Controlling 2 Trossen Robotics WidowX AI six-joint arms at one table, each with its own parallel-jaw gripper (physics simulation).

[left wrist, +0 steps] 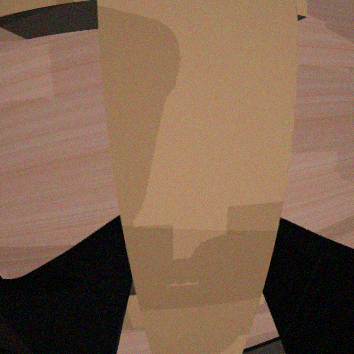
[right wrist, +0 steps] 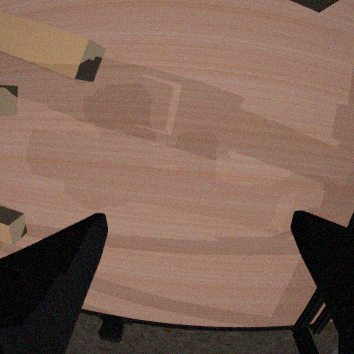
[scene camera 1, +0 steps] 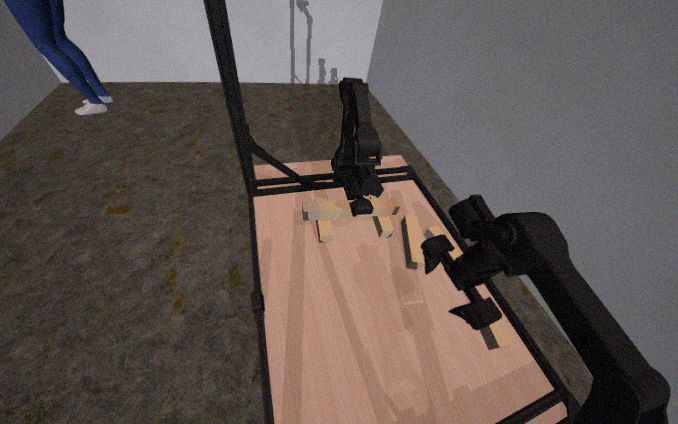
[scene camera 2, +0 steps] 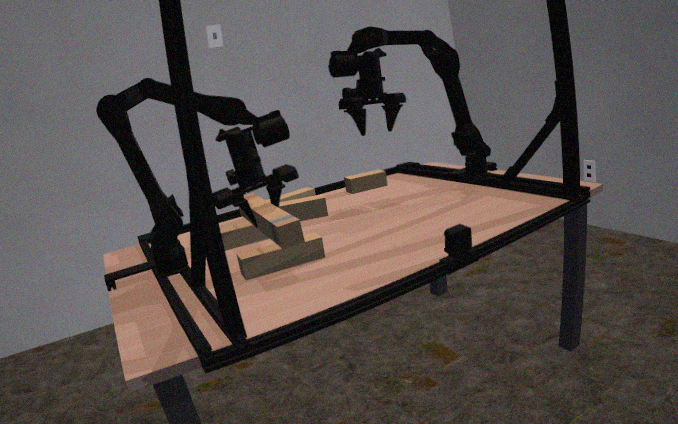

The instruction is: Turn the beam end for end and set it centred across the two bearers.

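Where they show: left gripper, fingertip midpoint: [left wrist: 188, 214] [scene camera 1: 352, 211]; right gripper, fingertip midpoint: [right wrist: 201, 222] [scene camera 1: 438, 291] [scene camera 2: 377, 133]; left arm's base at its link origin: [scene camera 1: 339, 178] [scene camera 2: 172, 270]; right arm's base at its link origin: [scene camera 2: 477, 175].
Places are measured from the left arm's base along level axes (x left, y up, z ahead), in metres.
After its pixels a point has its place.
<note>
The long wooden beam [scene camera 1: 325, 211] @[x -0.131, y 0.082, z 0.237 m] [scene camera 2: 277, 217] @[x -0.142, y 0.085, z 0.211 m] [left wrist: 215, 125] @[x 0.018, y 0.086, z 0.231 m] lies level across the far part of both bearers in scene camera 1. A pale grey band crosses its top near one end in scene camera 2. My left gripper [scene camera 1: 362, 207] @[x -0.026, y 0.049, z 0.228 m] [scene camera 2: 262, 207] [left wrist: 188, 214] @[x -0.026, y 0.049, z 0.228 m] is shut on the beam near its middle. One bearer [scene camera 1: 325, 234] @[x -0.139, y 0.025, z 0.288 m] [scene camera 2: 282, 261] @[x -0.148, y -0.002, z 0.201 m] [right wrist: 12, 229] @[x -0.128, y 0.016, z 0.293 m] is under the beam's near end in scene camera 2; the other bearer [scene camera 1: 384, 229] @[x 0.073, y 0.025, z 0.308 m] [scene camera 2: 238, 237] @[x 0.078, y 0.004, z 0.186 m] [right wrist: 7, 102] @[x 0.083, y 0.001, z 0.316 m] is behind it. I cannot tell whether beam and bearers touch. My right gripper [scene camera 1: 440, 291] @[x 0.037, y 0.178, z 0.590 m] [scene camera 2: 376, 132] @[x 0.037, y 0.178, z 0.590 m] [right wrist: 201, 222] @[x 0.037, y 0.178, z 0.590 m] is open and empty, high above the table.
A long block [scene camera 1: 414, 241] @[x 0.156, y 0.031, z 0.380 m] [scene camera 2: 312, 208] @[x 0.123, y 0.009, z 0.413 m] [right wrist: 45, 40] @[x 0.156, y 0.031, z 0.408 m] lies beside the bearers. Another block [scene camera 1: 435, 231] @[x 0.265, y 0.025, z 0.354 m] [scene camera 2: 300, 194] @[x 0.262, y 0.021, z 0.448 m] lies behind it. A third block [scene camera 1: 500, 334] @[x 0.260, y 0.028, z 0.714 m] [scene camera 2: 366, 181] @[x 0.244, y 0.010, z 0.669 m] lies by the table edge, near the right gripper in scene camera 1. A black frame post [scene camera 2: 187, 125] @[x -0.380, y 0.298, z 0.022 m] stands near the left arm.
</note>
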